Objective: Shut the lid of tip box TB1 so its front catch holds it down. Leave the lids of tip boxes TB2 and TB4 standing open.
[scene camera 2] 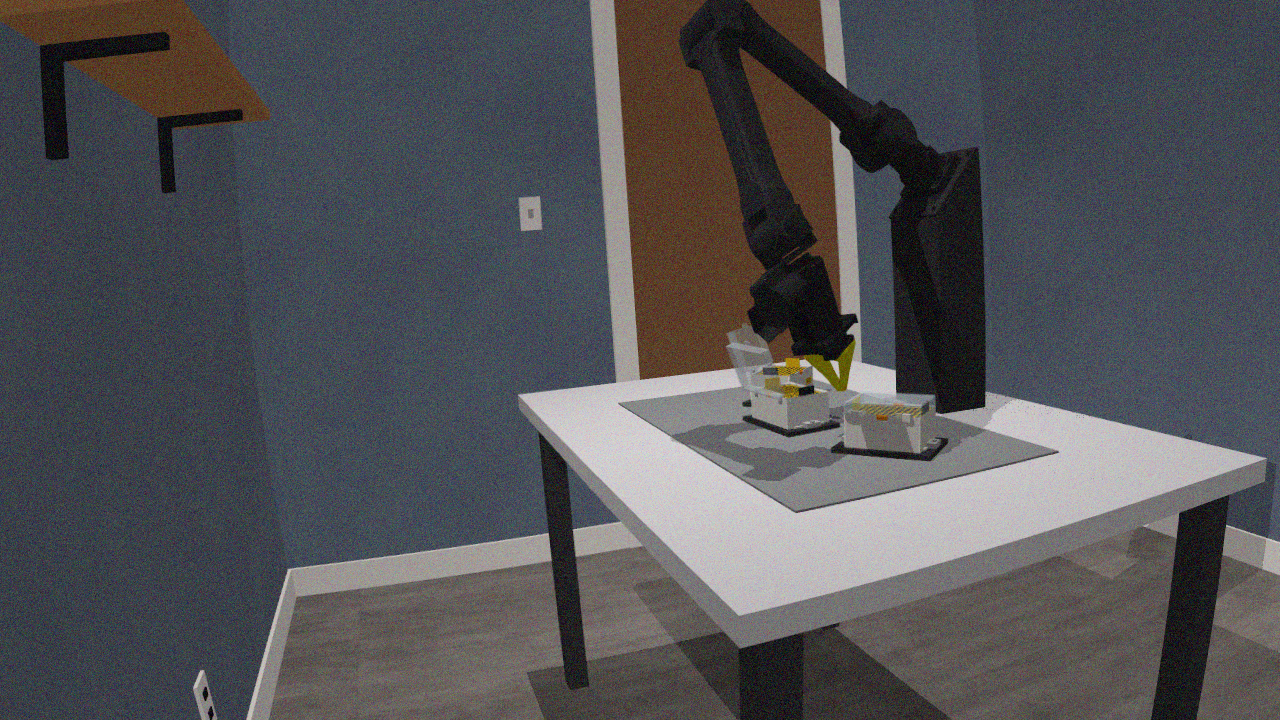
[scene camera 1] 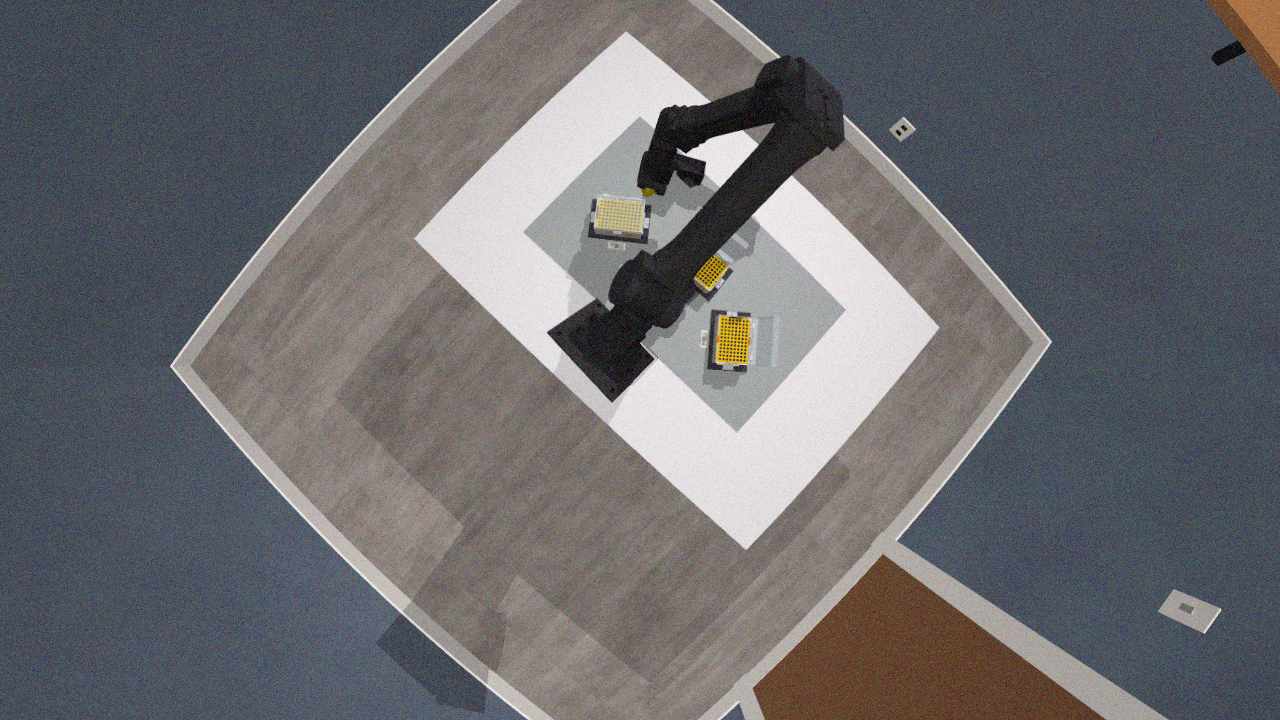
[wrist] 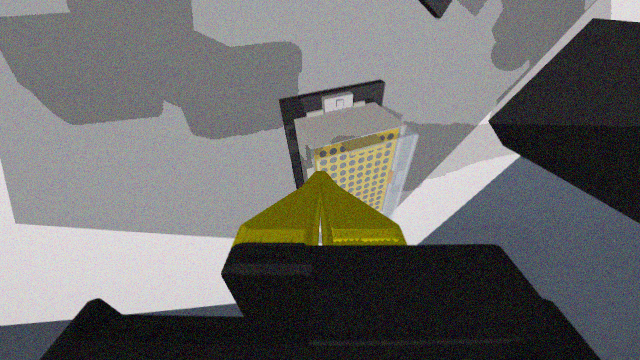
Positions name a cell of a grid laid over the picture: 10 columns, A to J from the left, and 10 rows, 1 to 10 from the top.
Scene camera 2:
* my gripper: G6
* clear lid: G6
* clear lid: F6
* grey mat: G7
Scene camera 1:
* my gripper: F3
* clear lid: E3
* clear lid: F5
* grey mat: F4
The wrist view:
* my gripper: F5
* clear lid: F5
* grey mat: C4
